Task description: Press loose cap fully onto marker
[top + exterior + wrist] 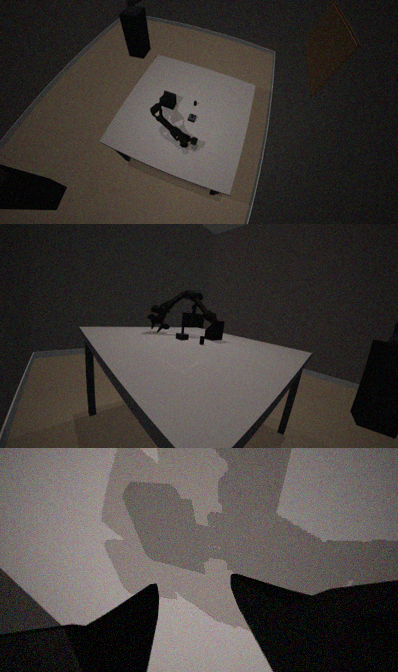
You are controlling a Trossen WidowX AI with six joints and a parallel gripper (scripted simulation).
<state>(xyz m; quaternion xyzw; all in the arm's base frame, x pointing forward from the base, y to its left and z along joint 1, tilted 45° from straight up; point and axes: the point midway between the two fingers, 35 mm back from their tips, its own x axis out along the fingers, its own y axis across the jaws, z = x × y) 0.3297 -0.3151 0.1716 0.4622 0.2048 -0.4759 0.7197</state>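
Now: the marker cap 41 cm to the left of my gripper tip, 8 cm behind it and 1 cm above it. The rest, counted from my gripper tip: holder block 24 cm to the left, 7 cm behind.
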